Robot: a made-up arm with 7 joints. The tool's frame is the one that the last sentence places.
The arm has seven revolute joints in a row. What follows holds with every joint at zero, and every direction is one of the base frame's. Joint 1 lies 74.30 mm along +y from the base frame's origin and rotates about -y. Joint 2 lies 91.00 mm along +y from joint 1 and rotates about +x. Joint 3 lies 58.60 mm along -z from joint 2 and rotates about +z. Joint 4 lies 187.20 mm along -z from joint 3 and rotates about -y. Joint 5 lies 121.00 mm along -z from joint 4 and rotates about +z. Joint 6 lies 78.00 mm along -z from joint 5 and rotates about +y. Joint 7 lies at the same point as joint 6 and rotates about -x. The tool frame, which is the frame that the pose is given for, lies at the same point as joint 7; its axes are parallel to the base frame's.
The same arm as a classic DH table. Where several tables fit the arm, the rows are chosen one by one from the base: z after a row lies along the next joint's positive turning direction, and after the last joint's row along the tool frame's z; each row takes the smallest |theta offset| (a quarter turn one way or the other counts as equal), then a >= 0, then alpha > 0; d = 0 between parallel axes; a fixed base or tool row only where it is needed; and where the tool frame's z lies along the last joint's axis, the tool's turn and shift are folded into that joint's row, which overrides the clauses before.
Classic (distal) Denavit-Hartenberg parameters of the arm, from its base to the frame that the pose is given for. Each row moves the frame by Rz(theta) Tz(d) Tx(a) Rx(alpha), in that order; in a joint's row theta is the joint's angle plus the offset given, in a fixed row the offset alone. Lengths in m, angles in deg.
base (fixed): a 0  alpha 90  d 0  theta_offset 0
joint 1: a 0  alpha 90  d -0.1653  theta_offset 90
joint 2: a 0  alpha 90  d 0  theta_offset 90
joint 3: a 0  alpha 90  d -0.2458  theta_offset 90
joint 4: a 0  alpha -90  d 0  theta_offset 0
joint 5: a 0  alpha -90  d -0.199  theta_offset 0
joint 6: a 0  alpha 90  d 0  theta_offset -90
joint 7: a 0  alpha 90  d 0  theta_offset 90
tool (fixed): a 0  alpha 0  d 0  theta_offset -90

